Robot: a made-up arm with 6 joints. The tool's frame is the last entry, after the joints.
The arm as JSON. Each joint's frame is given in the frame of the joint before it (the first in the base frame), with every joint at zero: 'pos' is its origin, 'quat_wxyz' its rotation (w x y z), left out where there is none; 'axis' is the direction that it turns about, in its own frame. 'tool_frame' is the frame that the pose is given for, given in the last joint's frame.
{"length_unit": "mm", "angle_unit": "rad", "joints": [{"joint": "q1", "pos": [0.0, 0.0, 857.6], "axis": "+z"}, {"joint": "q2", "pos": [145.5, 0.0, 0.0], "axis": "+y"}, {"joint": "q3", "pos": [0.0, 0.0, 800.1], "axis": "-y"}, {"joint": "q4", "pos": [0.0, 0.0, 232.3], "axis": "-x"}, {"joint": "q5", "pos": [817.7, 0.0, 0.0], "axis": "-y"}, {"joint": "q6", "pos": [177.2, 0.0, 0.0], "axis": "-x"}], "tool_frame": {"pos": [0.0, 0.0, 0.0]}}
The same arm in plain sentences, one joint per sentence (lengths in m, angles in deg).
The arm has six revolute joints in a row. What follows holds with every joint at zero, and every direction is one of the base frame's. The first joint sits 0.8576 m along +z from the base frame's origin and turns about +z. The second joint sits 0.1455 m along +x from the first joint and turns about +y. The third joint sits 0.8001 m along +z from the second joint and turns about -y. The fourth joint sits 0.2323 m along +z from the third joint and turns about -x. The fifth joint sits 0.8177 m along +x from the fourth joint and turns about -y. The sixth joint sits 0.1772 m along +x from the fifth joint and turns about -x. The tool frame, which is the frame that the pose is given for, sits at the same point as the sixth joint; its axes are parallel to the base frame's.
